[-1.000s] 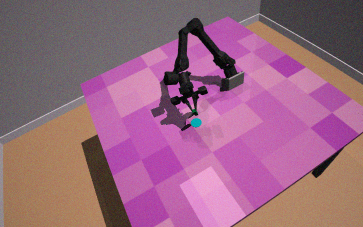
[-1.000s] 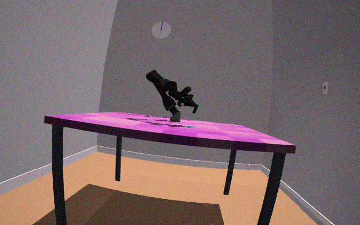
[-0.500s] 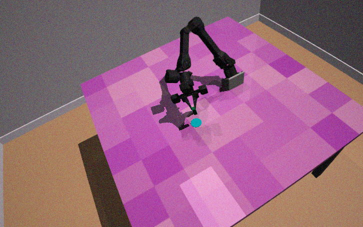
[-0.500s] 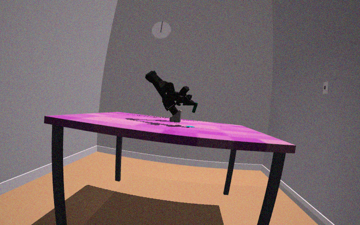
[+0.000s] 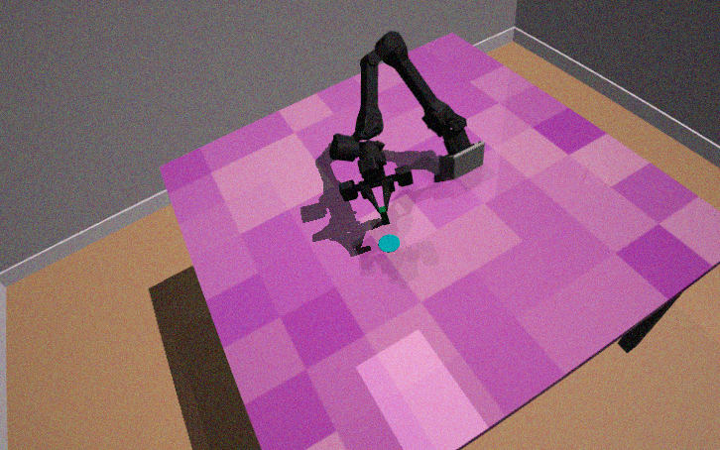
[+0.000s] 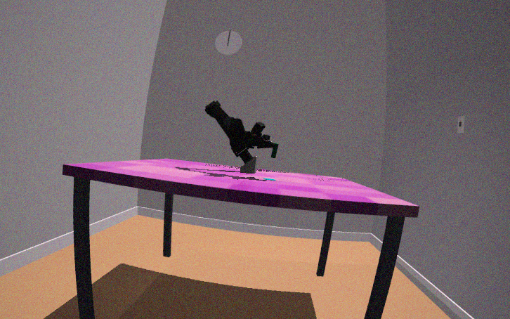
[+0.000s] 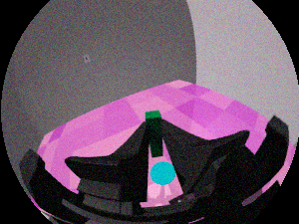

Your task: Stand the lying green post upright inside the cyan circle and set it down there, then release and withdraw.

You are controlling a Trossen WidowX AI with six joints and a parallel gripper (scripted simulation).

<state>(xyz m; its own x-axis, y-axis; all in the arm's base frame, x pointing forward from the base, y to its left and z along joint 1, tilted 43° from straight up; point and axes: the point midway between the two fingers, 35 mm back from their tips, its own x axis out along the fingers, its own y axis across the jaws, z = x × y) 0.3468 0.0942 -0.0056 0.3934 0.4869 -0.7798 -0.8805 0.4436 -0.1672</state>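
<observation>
My gripper tip is now 150 mm above the cyan circle, 10 mm to the left of it and 10 mm past it. Round my gripper tip: green post: 20 mm below.
</observation>
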